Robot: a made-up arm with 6 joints.
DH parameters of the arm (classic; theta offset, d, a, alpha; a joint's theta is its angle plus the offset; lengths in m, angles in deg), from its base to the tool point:
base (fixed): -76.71 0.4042 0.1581 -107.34
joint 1: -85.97 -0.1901 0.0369 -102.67
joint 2: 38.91 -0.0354 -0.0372 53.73
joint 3: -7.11 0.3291 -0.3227 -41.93
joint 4: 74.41 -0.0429 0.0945 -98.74
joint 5: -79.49 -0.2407 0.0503 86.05
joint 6: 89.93 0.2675 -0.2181 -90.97
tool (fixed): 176.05 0.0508 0 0
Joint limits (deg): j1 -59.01..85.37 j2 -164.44..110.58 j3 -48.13..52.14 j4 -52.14..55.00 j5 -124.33..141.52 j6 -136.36..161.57
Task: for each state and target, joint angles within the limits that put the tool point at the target. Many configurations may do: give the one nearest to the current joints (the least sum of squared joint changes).
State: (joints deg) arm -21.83 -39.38 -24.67 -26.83 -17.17 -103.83
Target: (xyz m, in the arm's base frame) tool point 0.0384 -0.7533 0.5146
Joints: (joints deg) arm -55.91 -46.22 -48.13 -41.52 6.76 -112.64
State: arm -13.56 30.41 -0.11 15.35 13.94 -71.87
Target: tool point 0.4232 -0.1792 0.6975
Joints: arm -15.81 20.48 -1.22 -5.54 17.00 -74.48
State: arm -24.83 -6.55 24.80 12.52 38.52 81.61
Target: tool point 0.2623 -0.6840 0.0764
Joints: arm -10.64 -52.79 12.33 -36.06 12.52 83.02
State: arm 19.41 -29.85 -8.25 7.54 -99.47 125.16
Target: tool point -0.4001 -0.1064 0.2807
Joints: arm 21.01 -77.46 -38.41 14.08 -121.89 151.09
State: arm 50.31 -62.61 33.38 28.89 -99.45 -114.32
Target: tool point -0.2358 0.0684 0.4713
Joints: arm 48.49 -61.82 32.64 29.73 -100.11 -115.01
